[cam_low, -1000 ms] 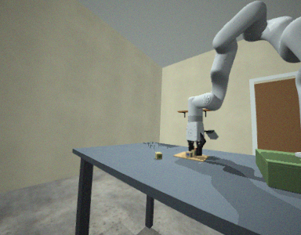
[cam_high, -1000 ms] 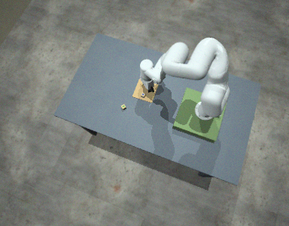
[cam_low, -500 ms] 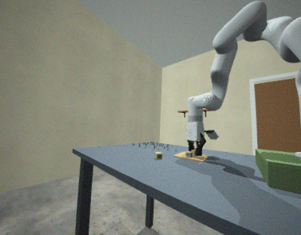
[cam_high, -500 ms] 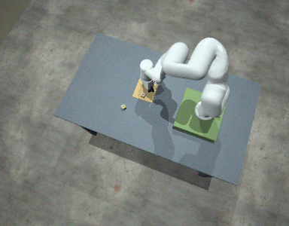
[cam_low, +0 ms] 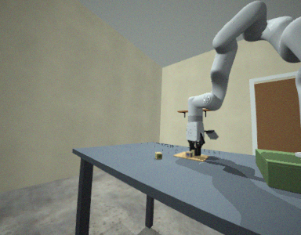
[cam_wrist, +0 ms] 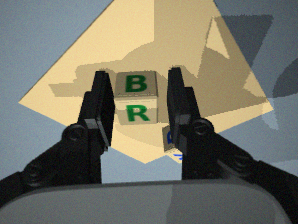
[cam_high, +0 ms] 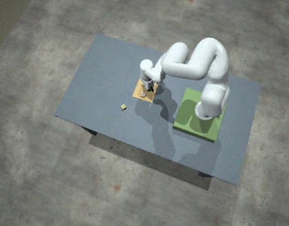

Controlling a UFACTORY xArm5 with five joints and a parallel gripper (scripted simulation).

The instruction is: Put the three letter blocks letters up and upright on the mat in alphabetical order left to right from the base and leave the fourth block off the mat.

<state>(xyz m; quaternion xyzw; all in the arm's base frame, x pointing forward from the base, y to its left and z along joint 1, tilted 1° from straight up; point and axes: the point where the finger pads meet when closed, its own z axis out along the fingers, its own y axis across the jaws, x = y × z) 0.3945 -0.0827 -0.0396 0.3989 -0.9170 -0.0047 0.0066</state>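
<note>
My gripper is now 2 cm to the right of the mat, 2 cm above it and 1 cm short of it. From my hand the other things lie so: block 18 cm to the left, 12 cm ahead, 1 cm below.
</note>
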